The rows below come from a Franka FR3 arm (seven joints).
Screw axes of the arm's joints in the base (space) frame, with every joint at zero. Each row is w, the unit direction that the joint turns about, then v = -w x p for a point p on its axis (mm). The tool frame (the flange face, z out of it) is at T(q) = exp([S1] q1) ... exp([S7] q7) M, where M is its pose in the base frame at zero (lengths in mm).
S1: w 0 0 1 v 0 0 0
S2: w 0 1 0 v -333 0 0
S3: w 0 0 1 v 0 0 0
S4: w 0 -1 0 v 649 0 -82.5
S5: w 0 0 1 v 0 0 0
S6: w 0 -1 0 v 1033 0 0
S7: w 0 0 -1 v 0 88 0
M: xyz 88 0 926 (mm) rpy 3.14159 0 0 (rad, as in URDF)
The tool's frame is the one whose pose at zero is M.
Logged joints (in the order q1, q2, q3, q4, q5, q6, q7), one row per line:
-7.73 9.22 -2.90 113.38 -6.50 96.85 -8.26
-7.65 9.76 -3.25 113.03 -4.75 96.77 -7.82
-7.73 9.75 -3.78 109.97 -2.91 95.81 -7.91
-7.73 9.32 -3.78 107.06 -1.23 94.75 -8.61
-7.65 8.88 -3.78 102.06 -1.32 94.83 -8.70
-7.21 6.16 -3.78 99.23 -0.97 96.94 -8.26
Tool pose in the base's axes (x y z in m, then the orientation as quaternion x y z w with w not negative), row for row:
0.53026 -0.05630 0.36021 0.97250 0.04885 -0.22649 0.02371
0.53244 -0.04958 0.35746 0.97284 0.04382 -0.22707 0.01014
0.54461 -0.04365 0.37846 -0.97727 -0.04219 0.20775 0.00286
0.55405 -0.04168 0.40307 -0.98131 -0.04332 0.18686 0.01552
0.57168 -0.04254 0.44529 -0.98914 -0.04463 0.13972 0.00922
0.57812 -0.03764 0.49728 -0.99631 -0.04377 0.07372 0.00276
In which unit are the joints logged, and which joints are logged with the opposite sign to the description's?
The joints are logged in degrees. Opposite sign: q3, q4.
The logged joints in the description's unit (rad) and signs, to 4 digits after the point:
-0.1349 0.1609 0.0506 -1.9789 -0.1134 1.6904 -0.1442
-0.1335 0.1703 0.0567 -1.9727 -0.0829 1.6890 -0.1365
-0.1349 0.1702 0.0660 -1.9193 -0.0508 1.6722 -0.1381
-0.1349 0.1627 0.0660 -1.8685 -0.0215 1.6537 -0.1503
-0.1335 0.1550 0.0660 -1.7813 -0.0230 1.6551 -0.1518
-0.1258 0.1075 0.0660 -1.7319 -0.0169 1.6919 -0.1442

